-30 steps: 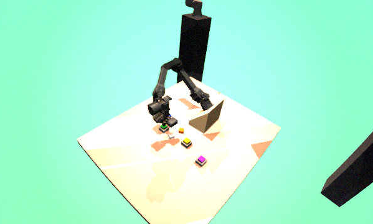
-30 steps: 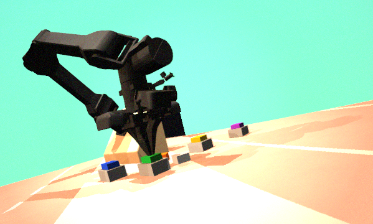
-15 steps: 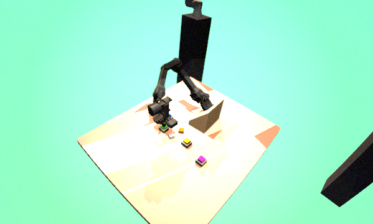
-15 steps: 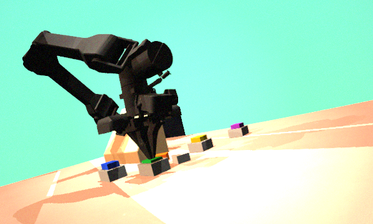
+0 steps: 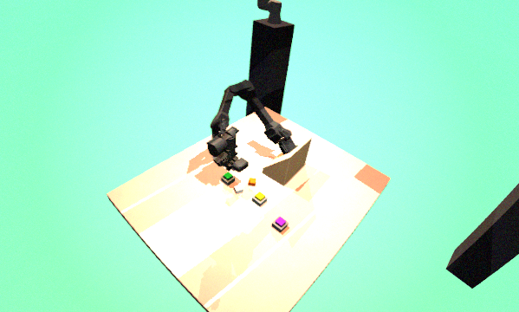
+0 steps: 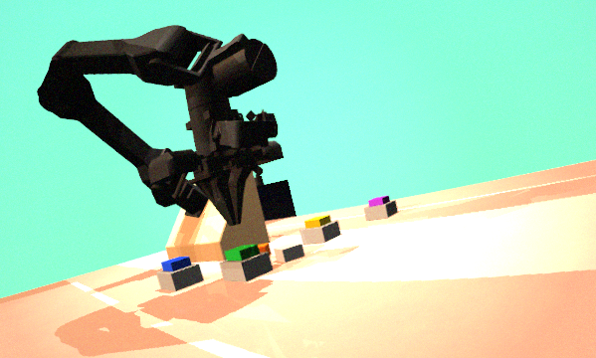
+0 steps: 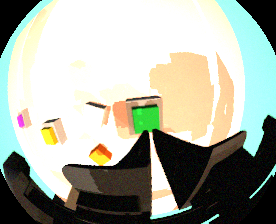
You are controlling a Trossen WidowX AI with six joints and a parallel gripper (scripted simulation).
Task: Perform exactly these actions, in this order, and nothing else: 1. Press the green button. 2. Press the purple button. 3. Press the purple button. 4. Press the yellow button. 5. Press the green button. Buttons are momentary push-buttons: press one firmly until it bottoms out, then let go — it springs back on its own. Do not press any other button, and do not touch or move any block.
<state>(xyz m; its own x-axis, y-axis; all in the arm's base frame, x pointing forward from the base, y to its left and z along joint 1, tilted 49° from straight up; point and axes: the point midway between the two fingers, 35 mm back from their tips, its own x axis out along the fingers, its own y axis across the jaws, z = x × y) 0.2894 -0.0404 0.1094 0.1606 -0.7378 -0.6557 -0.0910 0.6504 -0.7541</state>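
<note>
My gripper tip is 4 cm above the green button. Also, from my gripper tip: small white block (8 cm to the left, 6 cm below); blue button (9 cm behind, 6 cm to the right, 4 cm below); small orange block (8 cm behind, 8 cm to the left, 6 cm below).
</note>
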